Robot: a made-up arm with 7 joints. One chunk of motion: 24 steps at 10 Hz.
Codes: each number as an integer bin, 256 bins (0 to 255) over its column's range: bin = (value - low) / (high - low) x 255, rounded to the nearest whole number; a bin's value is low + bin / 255 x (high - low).
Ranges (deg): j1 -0.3..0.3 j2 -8..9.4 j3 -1.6..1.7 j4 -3.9..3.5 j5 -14.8..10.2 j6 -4.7..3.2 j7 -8.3..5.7
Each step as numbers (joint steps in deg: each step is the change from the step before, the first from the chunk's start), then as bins.
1 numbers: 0.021 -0.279 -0.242 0.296 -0.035 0.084 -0.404
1 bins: 136 113 105 145 151 154 144
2 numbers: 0.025 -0.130 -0.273 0.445 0.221 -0.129 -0.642
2 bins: 138 115 103 150 153 148 139
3 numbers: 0.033 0.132 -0.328 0.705 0.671 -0.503 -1.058
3 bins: 142 119 98 159 158 135 132
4 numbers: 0.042 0.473 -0.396 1.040 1.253 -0.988 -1.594
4 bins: 145 124 93 170 164 120 122
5 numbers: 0.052 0.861 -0.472 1.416 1.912 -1.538 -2.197
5 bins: 150 130 87 183 170 102 111
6 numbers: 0.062 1.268 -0.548 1.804 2.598 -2.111 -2.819
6 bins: 154 136 81 197 177 84 100
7 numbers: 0.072 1.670 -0.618 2.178 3.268 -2.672 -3.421
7 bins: 158 142 76 209 184 65 89
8 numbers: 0.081 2.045 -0.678 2.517 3.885 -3.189 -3.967
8 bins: 162 147 71 221 191 49 79
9 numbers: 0.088 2.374 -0.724 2.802 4.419 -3.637 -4.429
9 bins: 165 152 68 231 196 34 71
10 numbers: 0.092 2.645 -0.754 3.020 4.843 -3.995 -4.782
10 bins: 167 156 65 238 200 23 64
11 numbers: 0.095 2.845 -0.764 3.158 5.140 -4.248 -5.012
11 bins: 168 159 65 243 203 15 60
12 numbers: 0.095 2.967 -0.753 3.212 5.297 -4.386 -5.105
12 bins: 168 161 65 245 205 10 58
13 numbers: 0.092 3.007 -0.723 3.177 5.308 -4.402 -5.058
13 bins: 167 161 68 244 205 10 59
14 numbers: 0.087 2.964 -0.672 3.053 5.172 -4.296 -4.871
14 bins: 164 161 72 240 204 13 62
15 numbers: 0.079 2.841 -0.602 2.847 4.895 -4.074 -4.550
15 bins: 161 159 77 232 201 20 68
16 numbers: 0.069 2.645 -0.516 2.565 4.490 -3.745 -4.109
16 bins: 157 156 84 223 197 31 76
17 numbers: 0.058 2.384 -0.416 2.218 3.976 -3.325 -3.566
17 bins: 152 152 91 211 192 44 86
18 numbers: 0.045 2.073 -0.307 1.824 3.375 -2.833 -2.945
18 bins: 147 148 100 197 185 60 98
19 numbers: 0.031 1.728 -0.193 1.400 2.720 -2.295 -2.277
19 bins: 141 143 109 183 179 78 110
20 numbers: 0.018 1.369 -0.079 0.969 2.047 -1.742 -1.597
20 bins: 135 137 118 168 172 95 122
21 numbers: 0.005 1.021 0.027 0.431 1.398 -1.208 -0.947
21 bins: 130 132 126 149 165 113 134
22 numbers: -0.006 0.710 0.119 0.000 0.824 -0.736 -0.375
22 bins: 125 128 133 134 159 128 144
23 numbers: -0.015 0.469 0.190 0.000 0.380 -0.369 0.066
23 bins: 121 124 138 134 155 140 152
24 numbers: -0.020 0.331 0.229 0.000 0.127 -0.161 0.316
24 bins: 119 122 141 134 152 147 157
